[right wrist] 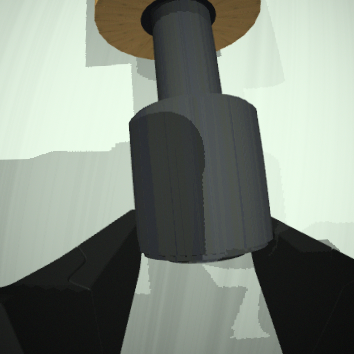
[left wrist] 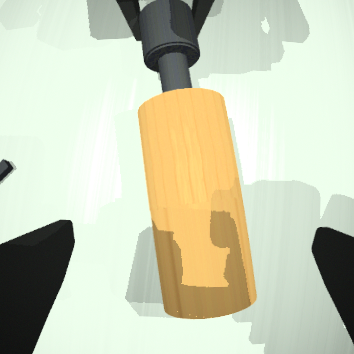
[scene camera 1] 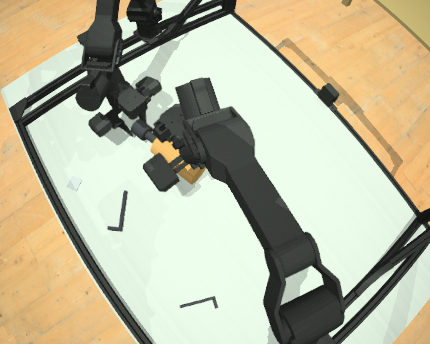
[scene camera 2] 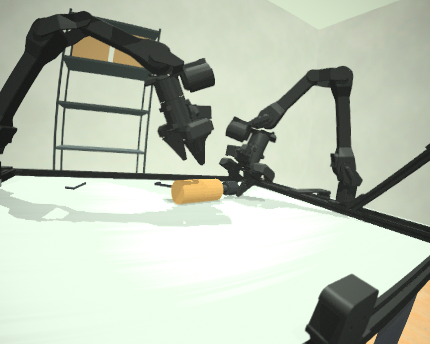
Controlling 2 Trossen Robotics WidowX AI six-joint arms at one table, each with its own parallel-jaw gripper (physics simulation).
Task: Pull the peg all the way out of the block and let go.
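Frame: origin at the left arm's base, x ahead, y left, z up, level; metres.
Seen in the pictures: left gripper, fingertip midpoint: (left wrist: 197,237) (scene camera 1: 180,151) (scene camera 2: 193,162); right gripper, fingertip midpoint: (right wrist: 196,222) (left wrist: 165,37) (scene camera 1: 138,130) (scene camera 2: 232,194); right arm's base, link origin: (scene camera 1: 147,32) (scene camera 2: 344,203).
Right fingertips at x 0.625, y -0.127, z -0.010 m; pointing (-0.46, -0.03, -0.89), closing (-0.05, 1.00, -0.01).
Pixels of each thing's top centre, then the offset from my right fingertips to it. "spot": a spot on its surface instead.
- orange cylindrical block, top centre: (left wrist: 200,198) (scene camera 1: 177,153) (scene camera 2: 198,179) 0.127 m back, 0.022 m right, 0.047 m up
- dark grey peg, top centre: (right wrist: 188,13) (left wrist: 177,74) (scene camera 1: 153,135) (scene camera 2: 220,181) 0.054 m back, 0.009 m right, 0.039 m up
- small pale square, surface spot: (scene camera 1: 74,183) spot: 0.003 m back, 0.206 m left, 0.006 m down
The orange cylindrical block (scene camera 1: 164,149) (scene camera 2: 197,191) (left wrist: 192,160) lies on its side on the table. The dark grey peg (scene camera 1: 141,128) (left wrist: 170,30) (right wrist: 200,175) has a thick head and a thinner shaft that enters the hole in the block's end; part of the shaft shows between head and block. My right gripper (scene camera 2: 239,190) (right wrist: 196,222) is shut on the peg's head. My left gripper (scene camera 2: 194,162) (left wrist: 197,237) is open and empty, above the block, its fingers pointing down with one to each side of the block in the left wrist view. In scene camera 1 my left arm covers part of the block.
Two dark L-shaped bars (scene camera 1: 123,210) (scene camera 1: 197,302) and a small pale square (scene camera 1: 74,183) lie on the table. A black frame rail (scene camera 2: 100,174) runs along the table's edge. A shelf unit (scene camera 2: 102,107) with boxes stands behind.
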